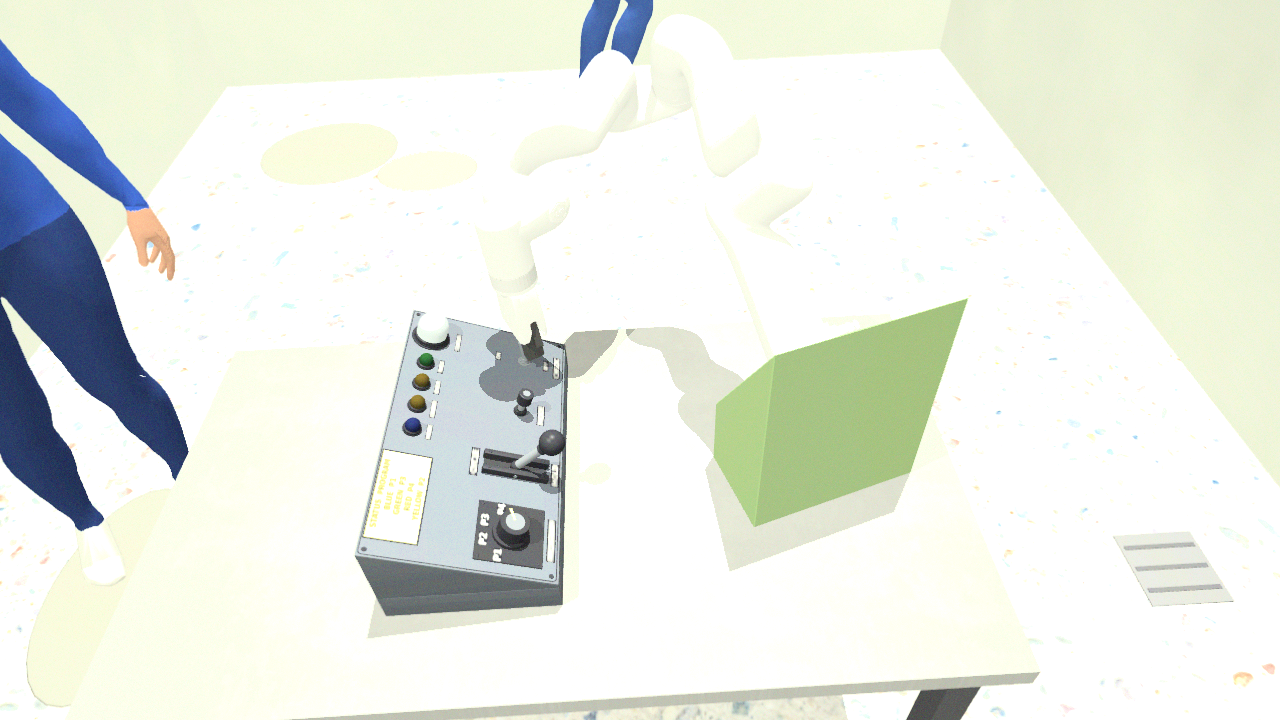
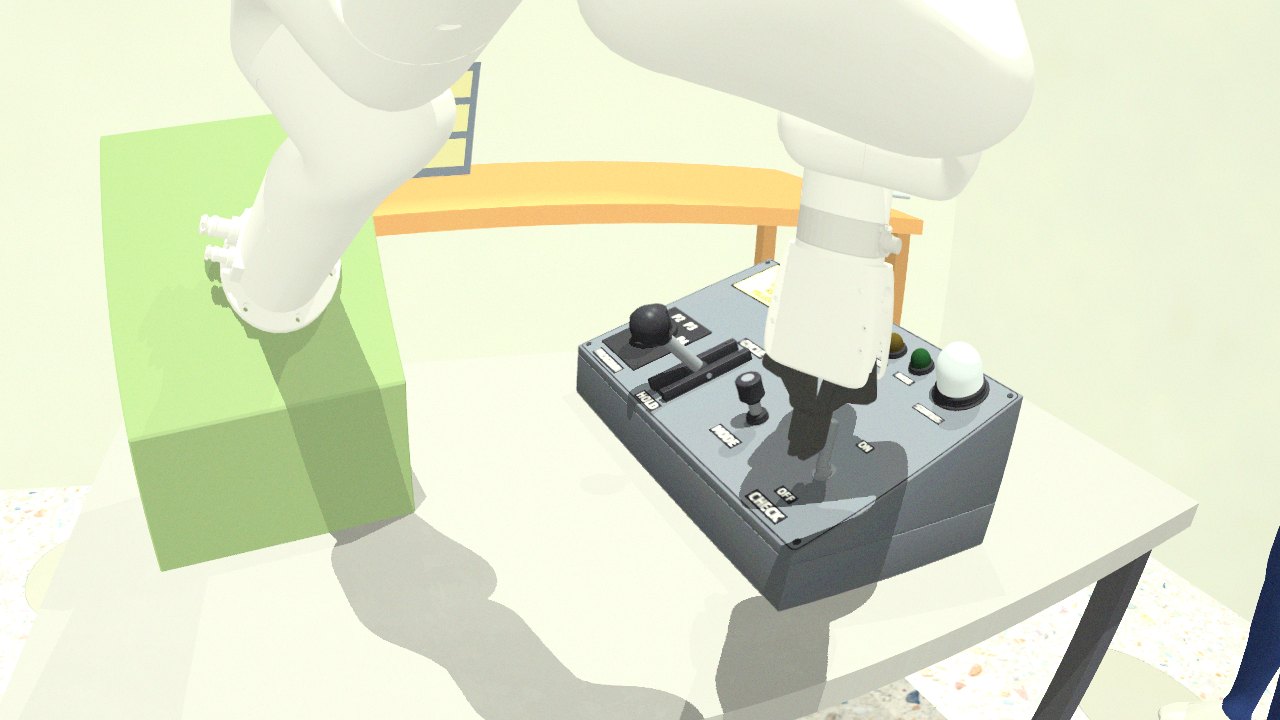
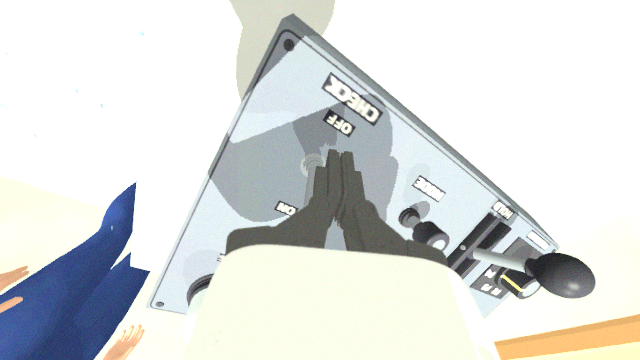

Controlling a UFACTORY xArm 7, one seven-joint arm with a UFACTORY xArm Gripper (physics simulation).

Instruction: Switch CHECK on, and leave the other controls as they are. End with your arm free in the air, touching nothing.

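Places are measured from the arm's base along level axes (x up, y right, z ahead), in centimetres.
Pixels of known places: gripper, fingertip midpoint: (image 1: 534, 355) (image 2: 803, 453) (image 3: 336, 165); arm's base, origin of the base link: (image 1: 804, 365) (image 2: 278, 265).
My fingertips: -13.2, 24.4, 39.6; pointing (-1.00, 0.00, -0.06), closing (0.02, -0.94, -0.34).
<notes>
Ahead of a thing's pixels: the offset from my fingertips to its middle, as dx, dy, dz. "spot": to the spot under its first point.
The grey control panel (image 1: 465, 394) (image 2: 948, 474) (image 3: 280, 75) stands on the table. The CHECK label @(-4.1, +0.2, -3.4) (image 2: 766, 506) (image 3: 352, 99) is near its corner. The CHECK toggle lever @(+0.8, +0.8, +1.8) (image 2: 828, 443) (image 3: 310, 182) rises steeply from its base between the OFF label @(spot: -3.3, +0.3, -1.6) (image 2: 785, 494) (image 3: 339, 124) and the ON label @(spot: +0.0, +1.2, +6.4) (image 2: 864, 445) (image 3: 286, 208). Its upper end is partly hidden by the gripper, and its exact lean is hard to tell. My gripper (image 1: 533, 353) (image 2: 802, 454) (image 3: 336, 165) is shut and empty, low over the panel, right beside the lever on the MODE side. Whether they touch cannot be told.
The MODE lever @(-0.4, -11.1, +3.0) (image 1: 524, 399) (image 2: 750, 388) (image 3: 430, 235) stands close by. Beyond are the black-ball lever @(+3.8, -23.7, -1.3) (image 1: 551, 441) (image 2: 649, 324) (image 3: 565, 275) and rotary knob @(+1.2, -35.0, +5.3) (image 1: 513, 526). A white dome @(spot: +7.9, +1.4, +15.9) (image 1: 433, 329) (image 2: 959, 368) and a green block (image 1: 850, 411) (image 2: 268, 474) also stand here.
</notes>
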